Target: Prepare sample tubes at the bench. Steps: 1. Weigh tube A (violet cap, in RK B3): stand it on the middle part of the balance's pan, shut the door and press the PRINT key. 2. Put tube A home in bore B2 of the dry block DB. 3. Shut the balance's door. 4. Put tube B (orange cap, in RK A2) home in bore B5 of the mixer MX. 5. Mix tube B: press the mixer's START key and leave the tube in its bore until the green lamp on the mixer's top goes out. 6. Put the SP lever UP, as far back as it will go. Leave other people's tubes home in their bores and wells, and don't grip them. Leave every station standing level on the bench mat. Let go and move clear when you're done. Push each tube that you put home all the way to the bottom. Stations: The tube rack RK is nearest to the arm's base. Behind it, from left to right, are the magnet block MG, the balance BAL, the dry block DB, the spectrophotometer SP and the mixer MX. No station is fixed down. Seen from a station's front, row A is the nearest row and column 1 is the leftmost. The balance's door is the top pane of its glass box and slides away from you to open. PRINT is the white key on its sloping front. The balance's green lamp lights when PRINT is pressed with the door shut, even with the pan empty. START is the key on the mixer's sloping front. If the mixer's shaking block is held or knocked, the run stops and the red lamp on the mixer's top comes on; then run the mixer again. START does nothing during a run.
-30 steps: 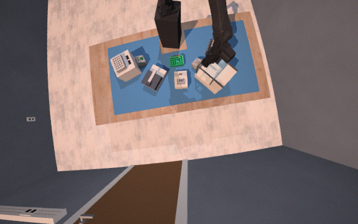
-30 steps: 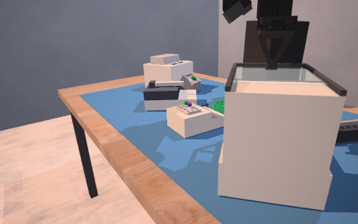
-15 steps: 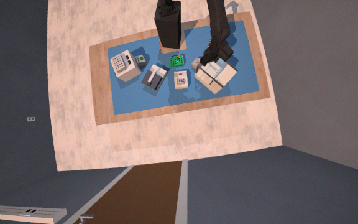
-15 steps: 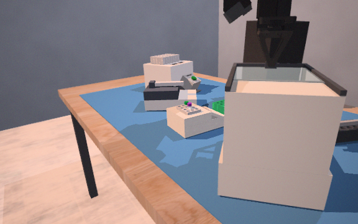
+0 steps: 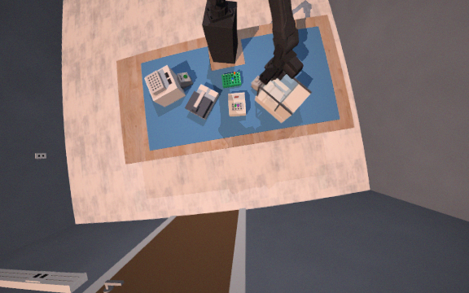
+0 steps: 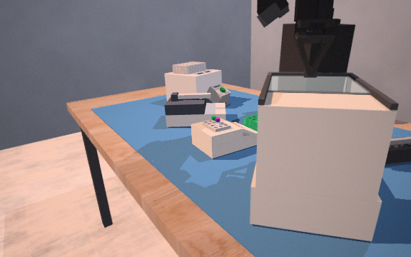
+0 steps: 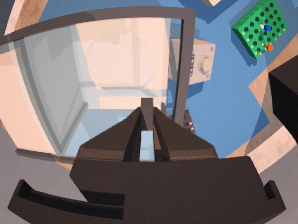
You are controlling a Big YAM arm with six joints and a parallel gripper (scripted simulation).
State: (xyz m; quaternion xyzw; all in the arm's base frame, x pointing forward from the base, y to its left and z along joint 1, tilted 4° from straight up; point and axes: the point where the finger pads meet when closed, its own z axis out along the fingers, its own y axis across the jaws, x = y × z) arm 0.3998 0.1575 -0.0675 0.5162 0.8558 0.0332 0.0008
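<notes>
Now: hand 200 mm past the orange-capped tube, 190 mm above it and 160 mm to the left of it. The rest, counted from my hand: dry block 220 mm to the right, 190 mm below; balance door 30 mm ahead, 10 mm to the left, 10 mm below; magnet block 200 mm below, 190 mm behind, 140 mm to the left.
</notes>
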